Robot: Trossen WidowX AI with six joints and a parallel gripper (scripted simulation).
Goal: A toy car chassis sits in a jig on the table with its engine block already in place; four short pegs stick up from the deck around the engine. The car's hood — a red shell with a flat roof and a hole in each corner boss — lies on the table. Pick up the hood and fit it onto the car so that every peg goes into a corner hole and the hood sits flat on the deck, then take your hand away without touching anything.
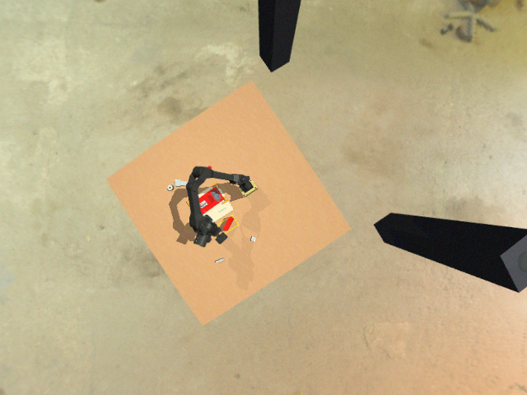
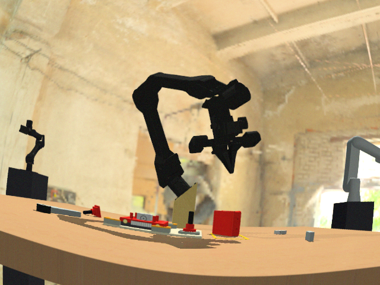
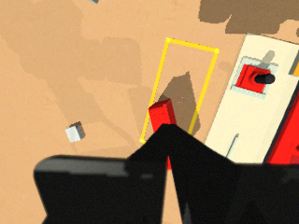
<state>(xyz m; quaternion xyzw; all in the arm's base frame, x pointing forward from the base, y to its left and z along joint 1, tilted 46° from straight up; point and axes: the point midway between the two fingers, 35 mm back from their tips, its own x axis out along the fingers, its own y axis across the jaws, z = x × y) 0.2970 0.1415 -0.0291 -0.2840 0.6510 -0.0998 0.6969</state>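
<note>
My gripper tip is 50 mm past the red hood and 130 mm above it. Round my gripper tip: grey engine block (30 mm ahead, 200 mm to the right, 140 mm below); then cream jig (190 mm to the right, 160 mm below).
</note>
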